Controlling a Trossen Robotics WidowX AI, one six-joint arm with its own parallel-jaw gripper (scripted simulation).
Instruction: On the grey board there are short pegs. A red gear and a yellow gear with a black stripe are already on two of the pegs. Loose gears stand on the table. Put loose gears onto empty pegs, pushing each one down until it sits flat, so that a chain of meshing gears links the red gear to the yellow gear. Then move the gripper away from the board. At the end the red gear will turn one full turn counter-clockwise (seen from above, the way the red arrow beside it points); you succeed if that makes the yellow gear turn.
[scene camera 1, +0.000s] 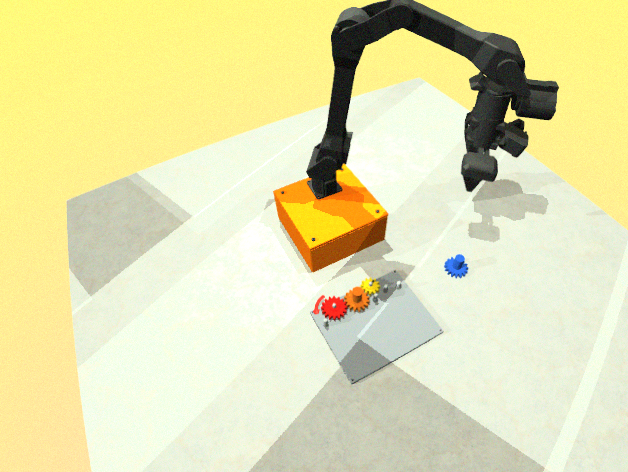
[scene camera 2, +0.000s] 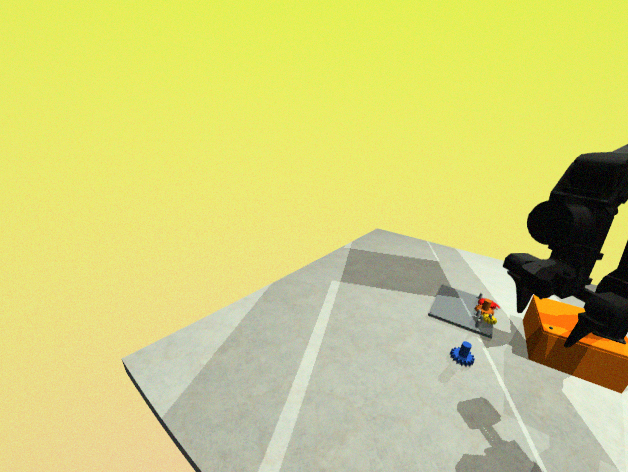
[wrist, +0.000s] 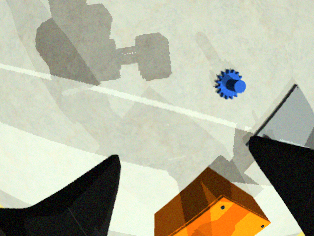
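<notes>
Open and holding nothing, my gripper (scene camera 2: 541, 328) is visible to me from elsewhere too: I see the gripper (scene camera 1: 469, 176), and the wrist view gives me the gripper (wrist: 186, 152) as well.
</notes>
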